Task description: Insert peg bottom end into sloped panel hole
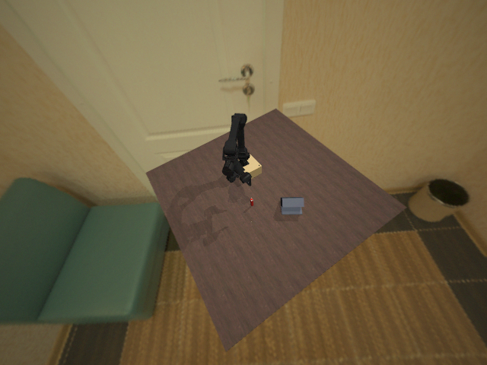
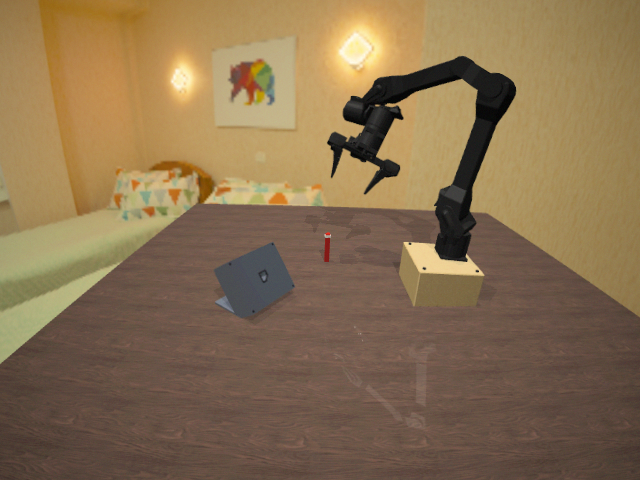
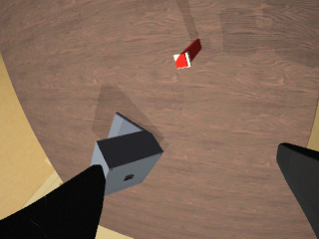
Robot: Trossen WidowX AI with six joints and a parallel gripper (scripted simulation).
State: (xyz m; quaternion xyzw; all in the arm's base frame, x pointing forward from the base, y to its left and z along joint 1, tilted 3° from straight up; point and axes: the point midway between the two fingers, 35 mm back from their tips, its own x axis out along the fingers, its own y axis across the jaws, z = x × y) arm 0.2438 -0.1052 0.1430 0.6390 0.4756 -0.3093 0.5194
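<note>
The red square-sided peg lies 15 cm below my gripper tip and 5 cm ahead of it. From my gripper tip the other things lie so: grey sloped panel (21 cm to the left, 18 cm ahead, 16 cm below).
</note>
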